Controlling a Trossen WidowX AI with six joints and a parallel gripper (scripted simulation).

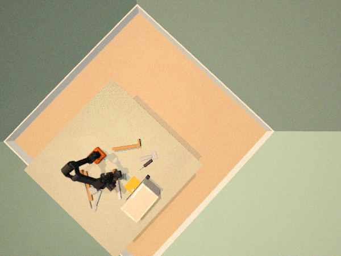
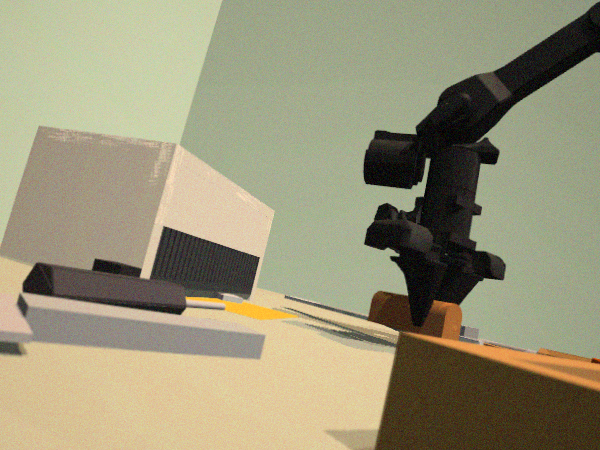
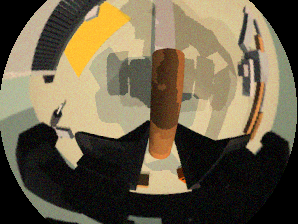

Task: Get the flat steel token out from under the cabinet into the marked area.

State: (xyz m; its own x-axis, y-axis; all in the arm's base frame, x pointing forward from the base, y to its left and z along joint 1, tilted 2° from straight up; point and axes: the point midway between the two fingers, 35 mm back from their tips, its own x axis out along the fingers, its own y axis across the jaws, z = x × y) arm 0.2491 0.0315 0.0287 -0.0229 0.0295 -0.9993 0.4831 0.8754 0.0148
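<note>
Now: gripper tip 60 mm past the orange stick, 310 mm to the left of it and 20 mm above it. Round my gripper tip: token: 260 mm ahead, 20 mm to the left, 20 mm below; dark screwdriver: 130 mm ahead, 270 mm to the left, 20 mm below.
</note>
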